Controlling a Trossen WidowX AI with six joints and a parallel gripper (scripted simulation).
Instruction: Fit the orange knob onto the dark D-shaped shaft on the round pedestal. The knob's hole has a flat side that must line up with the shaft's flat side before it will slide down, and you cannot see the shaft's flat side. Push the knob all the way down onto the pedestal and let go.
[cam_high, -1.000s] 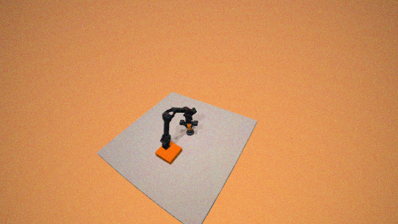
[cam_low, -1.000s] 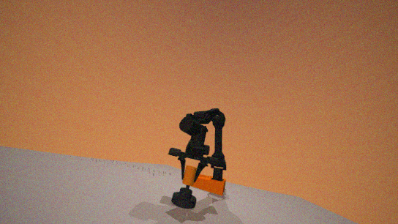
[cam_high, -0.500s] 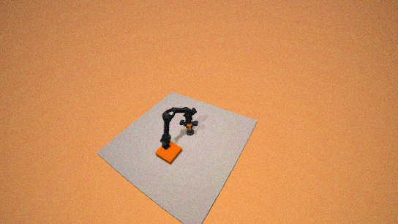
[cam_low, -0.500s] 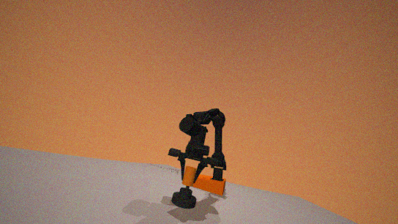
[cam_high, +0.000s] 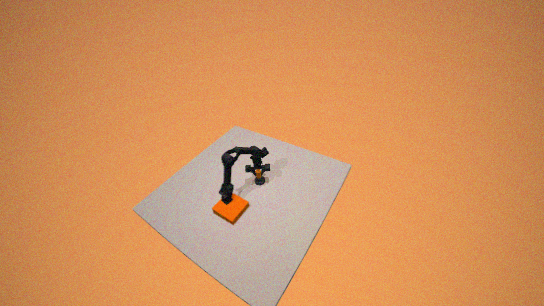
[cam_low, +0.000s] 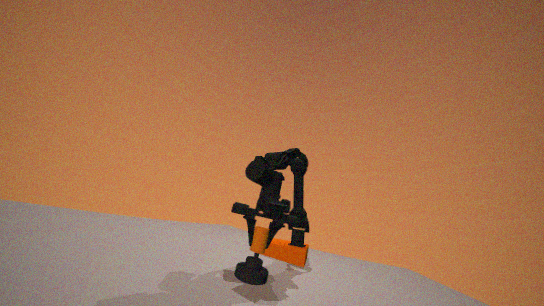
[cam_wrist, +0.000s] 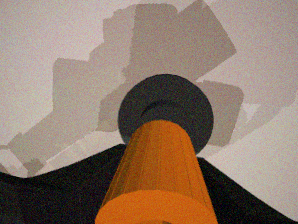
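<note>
Right now the orange knob is 20 mm above my gripper tip. Also, from my gripper tip: round pedestal: 40 mm below.
</note>
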